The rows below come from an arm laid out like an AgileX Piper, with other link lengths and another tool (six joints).
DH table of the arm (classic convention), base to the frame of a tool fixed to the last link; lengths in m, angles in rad. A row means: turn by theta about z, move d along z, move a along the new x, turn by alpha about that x. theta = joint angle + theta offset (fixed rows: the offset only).
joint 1: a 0, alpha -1.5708, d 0.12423, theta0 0
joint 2: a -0.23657, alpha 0, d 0, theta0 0.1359
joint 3: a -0.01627, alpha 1.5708, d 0, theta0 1.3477
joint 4: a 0, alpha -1.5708, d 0.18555, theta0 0
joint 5: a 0, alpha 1.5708, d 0, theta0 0
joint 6: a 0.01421, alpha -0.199, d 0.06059, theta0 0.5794
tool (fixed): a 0, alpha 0, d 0.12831, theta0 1.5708
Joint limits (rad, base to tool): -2.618..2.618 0..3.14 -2.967..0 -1.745..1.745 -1.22..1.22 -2.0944..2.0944
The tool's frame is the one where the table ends.
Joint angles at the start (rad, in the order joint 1, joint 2, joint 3, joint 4, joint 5, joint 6): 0.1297, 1.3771, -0.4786, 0.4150, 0.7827, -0.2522
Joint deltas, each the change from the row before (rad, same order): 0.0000, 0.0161, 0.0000, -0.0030, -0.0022, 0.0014; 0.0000, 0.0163, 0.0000, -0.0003, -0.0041, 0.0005; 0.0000, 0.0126, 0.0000, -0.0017, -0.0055, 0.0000; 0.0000, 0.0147, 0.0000, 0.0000, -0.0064, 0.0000; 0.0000, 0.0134, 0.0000, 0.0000, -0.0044, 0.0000
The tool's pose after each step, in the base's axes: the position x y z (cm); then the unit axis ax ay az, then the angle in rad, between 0 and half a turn. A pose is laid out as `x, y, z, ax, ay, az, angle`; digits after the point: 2 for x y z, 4 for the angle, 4 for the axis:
12.08, 9.66, 6.44, -0.8548, -0.4981, -0.1457, 2.7815
12.05, 9.64, 6.21, -0.8566, -0.4967, -0.1398, 2.7782
12.07, 9.59, 6.02, -0.8575, -0.4963, -0.1359, 2.7778
12.09, 9.56, 5.81, -0.8588, -0.4950, -0.1316, 2.7765
12.08, 9.54, 5.62, -0.8601, -0.4940, -0.1272, 2.7743

